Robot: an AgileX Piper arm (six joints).
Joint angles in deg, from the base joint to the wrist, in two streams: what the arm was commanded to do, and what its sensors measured. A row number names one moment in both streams.
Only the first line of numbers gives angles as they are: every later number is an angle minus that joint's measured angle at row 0.
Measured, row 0:
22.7 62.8 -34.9 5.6 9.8 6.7
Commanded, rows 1 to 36:
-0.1 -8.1 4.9 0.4 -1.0 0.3
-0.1 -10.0 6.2 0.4 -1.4 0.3
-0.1 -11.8 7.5 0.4 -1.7 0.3
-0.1 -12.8 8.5 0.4 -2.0 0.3
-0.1 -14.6 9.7 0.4 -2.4 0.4
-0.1 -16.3 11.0 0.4 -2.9 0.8
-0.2 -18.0 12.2 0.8 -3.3 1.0
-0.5 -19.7 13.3 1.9 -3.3 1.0
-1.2 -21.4 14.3 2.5 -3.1 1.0
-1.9 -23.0 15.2 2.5 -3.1 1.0
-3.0 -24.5 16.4 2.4 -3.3 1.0
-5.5 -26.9 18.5 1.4 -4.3 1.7
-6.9 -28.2 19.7 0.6 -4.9 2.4
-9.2 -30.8 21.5 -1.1 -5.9 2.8
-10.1 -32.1 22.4 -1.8 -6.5 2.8
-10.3 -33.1 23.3 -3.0 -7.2 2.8
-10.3 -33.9 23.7 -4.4 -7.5 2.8
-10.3 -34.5 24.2 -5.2 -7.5 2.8
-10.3 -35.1 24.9 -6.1 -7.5 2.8
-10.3 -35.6 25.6 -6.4 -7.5 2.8
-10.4 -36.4 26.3 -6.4 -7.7 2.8
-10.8 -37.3 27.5 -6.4 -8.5 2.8
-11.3 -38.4 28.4 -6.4 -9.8 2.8
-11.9 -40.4 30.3 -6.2 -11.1 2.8
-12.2 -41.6 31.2 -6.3 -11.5 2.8
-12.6 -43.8 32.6 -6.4 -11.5 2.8
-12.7 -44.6 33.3 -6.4 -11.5 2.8
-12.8 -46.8 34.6 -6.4 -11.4 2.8
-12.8 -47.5 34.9 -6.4 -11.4 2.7
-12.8 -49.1 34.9 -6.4 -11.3 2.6
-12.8 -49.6 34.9 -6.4 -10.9 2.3
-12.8 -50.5 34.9 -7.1 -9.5 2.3
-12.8 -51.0 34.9 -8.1 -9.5 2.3
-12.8 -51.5 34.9 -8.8 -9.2 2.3
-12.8 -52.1 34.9 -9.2 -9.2 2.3
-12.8 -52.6 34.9 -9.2 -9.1 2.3
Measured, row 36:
-12.4 -50.7 34.8 -7.0 -9.8 2.5
